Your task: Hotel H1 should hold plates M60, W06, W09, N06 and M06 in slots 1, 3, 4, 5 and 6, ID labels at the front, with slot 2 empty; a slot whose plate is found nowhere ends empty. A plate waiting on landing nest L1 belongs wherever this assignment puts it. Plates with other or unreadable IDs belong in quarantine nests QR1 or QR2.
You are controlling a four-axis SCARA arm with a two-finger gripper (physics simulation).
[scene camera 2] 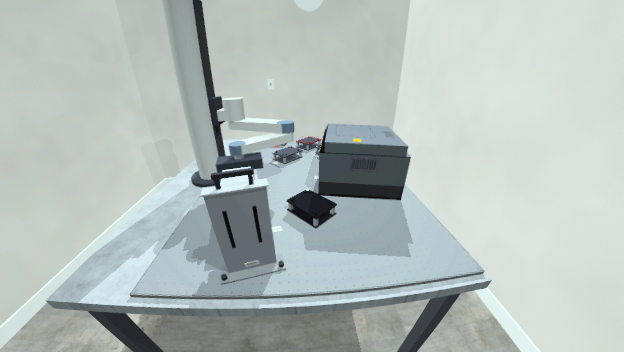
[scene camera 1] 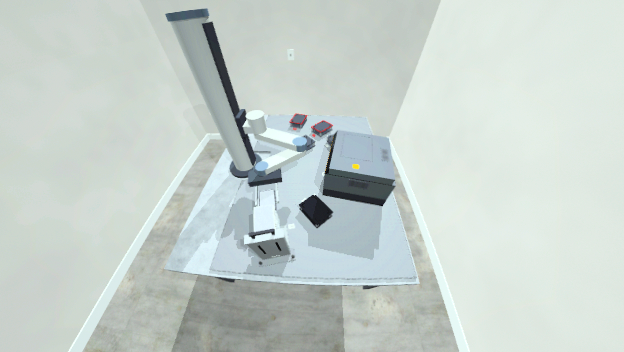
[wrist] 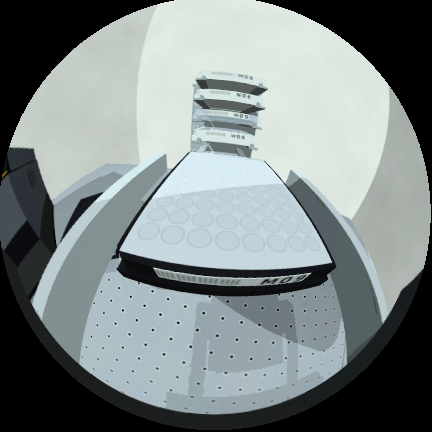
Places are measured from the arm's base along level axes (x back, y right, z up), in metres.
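Where they show: gripper, fingertip midpoint: [scene camera 1: 267, 203] [wrist: 229, 168]; arm's base, origin of the base link: [scene camera 1: 246, 165].
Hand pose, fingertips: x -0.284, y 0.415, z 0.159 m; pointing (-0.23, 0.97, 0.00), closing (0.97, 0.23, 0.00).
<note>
Things, the pixels of their top centre, and the offset from my fingertips.
- N06, middle of its top: [wrist: 227, 98] dx -0.037, dy +0.132, dz +0.080 m
- W09, middle of its top: [wrist: 225, 113] dx -0.037, dy +0.132, dz +0.052 m
- W06, middle of its top: [wrist: 224, 128] dx -0.037, dy +0.132, dz +0.024 m
- black nest, middle of its top: [wrist: 87, 211] [scene camera 2: 311, 201] [scene camera 1: 315, 207] dx -0.249, dy -0.039, dz -0.092 m
- grey nest, middle of its top: [scene camera 2: 287, 149] [scene camera 1: 303, 141] dx -0.135, dy -0.629, dz -0.086 m
- large grey instrument, middle of its top: [scene camera 2: 361, 132] [scene camera 1: 362, 151] dx -0.510, dy -0.301, dz +0.109 m
Hotel H1 [scene camera 1: 280, 245] [scene camera 2: 242, 225] stands near the front left of the table, its slotted grey panel facing the scene cameras. In the wrist view, plates M06 [wrist: 230, 76], N06 [wrist: 230, 94], W09 [wrist: 227, 116] and W06 [wrist: 225, 135] sit one above another in it, labels facing the camera. The gripper [scene camera 1: 266, 192] [wrist: 227, 200] is shut on a plate with a black base, labelled M09 [wrist: 225, 255], held level outside the hotel. This plate hides the lower slots; M60 cannot be seen. Two red-rimmed quarantine nests [scene camera 1: 298, 119] [scene camera 1: 322, 127] [scene camera 2: 308, 141] stand at the back, no plate visible on them.
A black nest [scene camera 1: 315, 210] [scene camera 2: 311, 204] stands right of the hotel, with no plate visible on it. A grey nest [scene camera 2: 287, 153] is farther back, near the arm's elbow. A large grey instrument [scene camera 1: 360, 157] [scene camera 2: 364, 167] stands at the right. The arm's column [scene camera 1: 210, 90] [scene camera 2: 185, 90] rises at the left.
</note>
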